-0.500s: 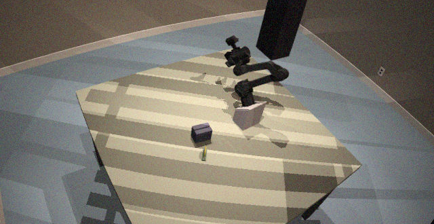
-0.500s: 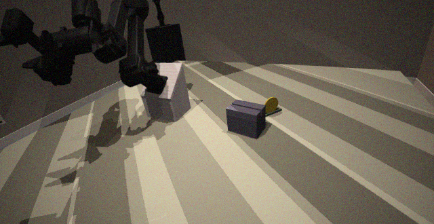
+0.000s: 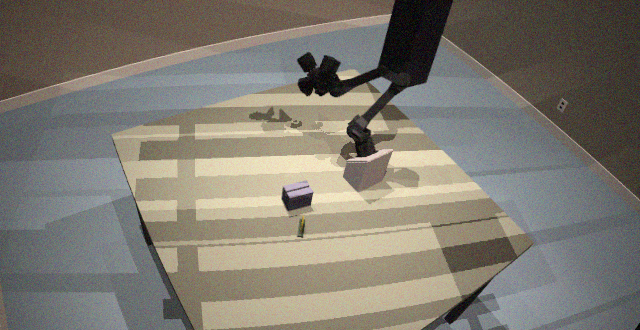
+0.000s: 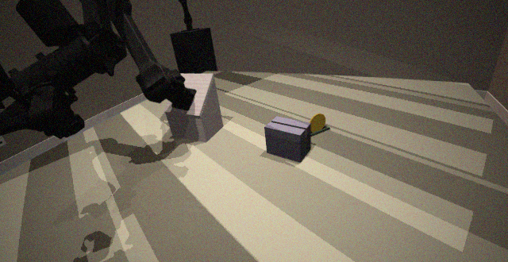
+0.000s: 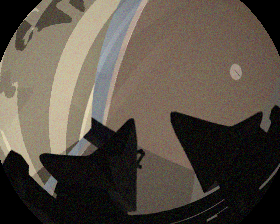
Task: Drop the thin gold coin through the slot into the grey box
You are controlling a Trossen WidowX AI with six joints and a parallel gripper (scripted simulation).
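The gold coin lies 550 mm to the left of my gripper tip, 330 mm ahead of it and 220 mm below it.
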